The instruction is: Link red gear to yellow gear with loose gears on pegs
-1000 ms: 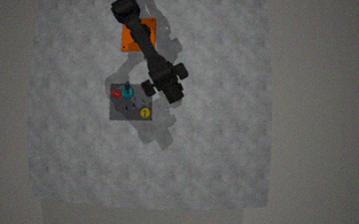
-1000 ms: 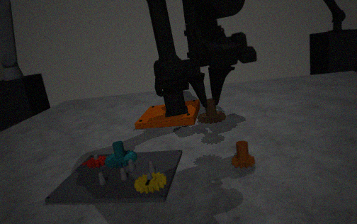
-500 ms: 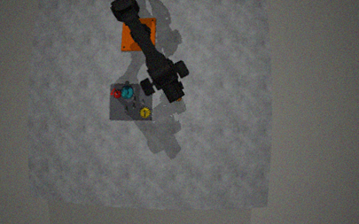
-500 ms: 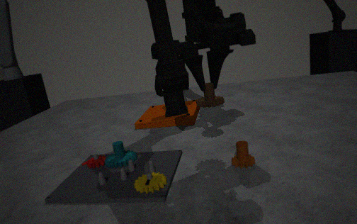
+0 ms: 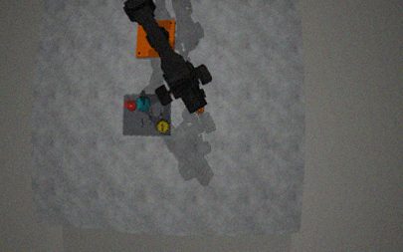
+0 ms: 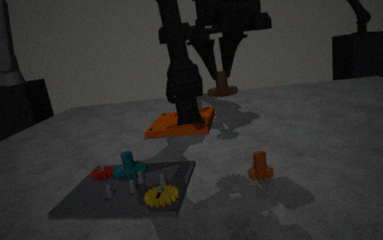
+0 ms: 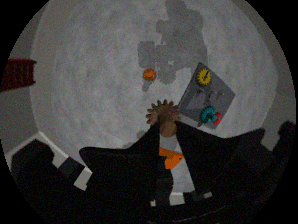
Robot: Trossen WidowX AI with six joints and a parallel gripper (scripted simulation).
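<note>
The teal gear lies 190 mm to the right of my gripper tip and 140 mm below it. Round my gripper tip: yellow striped gear (140 mm below, 120 mm to the right, 110 mm ahead); then brown gear (10 mm below); then orange gear (140 mm below, 70 mm ahead, 40 mm to the left).
</note>
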